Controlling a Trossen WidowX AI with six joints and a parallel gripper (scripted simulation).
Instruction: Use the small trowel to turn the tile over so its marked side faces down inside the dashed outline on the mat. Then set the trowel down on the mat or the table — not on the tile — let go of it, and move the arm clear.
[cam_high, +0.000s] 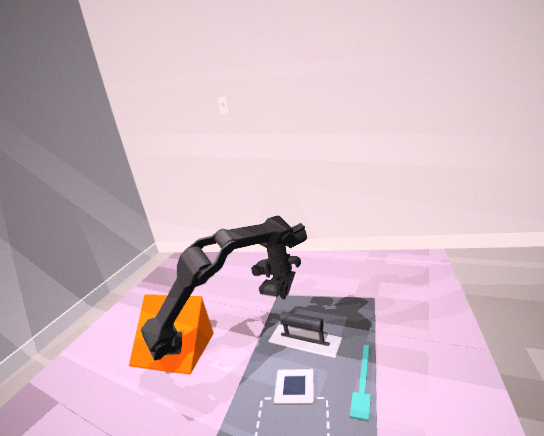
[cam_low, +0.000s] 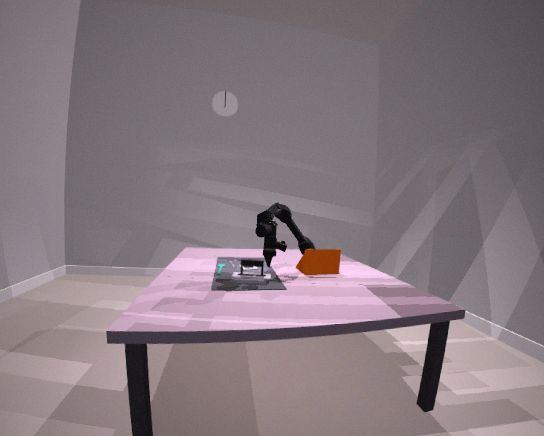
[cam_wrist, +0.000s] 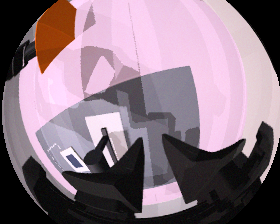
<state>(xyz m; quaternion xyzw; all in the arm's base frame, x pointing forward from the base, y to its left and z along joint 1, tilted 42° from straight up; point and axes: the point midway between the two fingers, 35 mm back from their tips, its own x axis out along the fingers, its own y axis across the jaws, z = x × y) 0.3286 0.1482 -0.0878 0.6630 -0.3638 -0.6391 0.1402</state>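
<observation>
The small trowel is 110 mm to the right of my gripper tip, 80 mm ahead of it and 40 mm below it. Round my gripper tip: tile 260 mm to the right, 70 mm below, 40 mm ahead; grey mat 220 mm to the right, 100 mm below, 70 mm ahead; teal trowel-shaped tool 260 mm to the right, 210 mm ahead, 70 mm below.
</observation>
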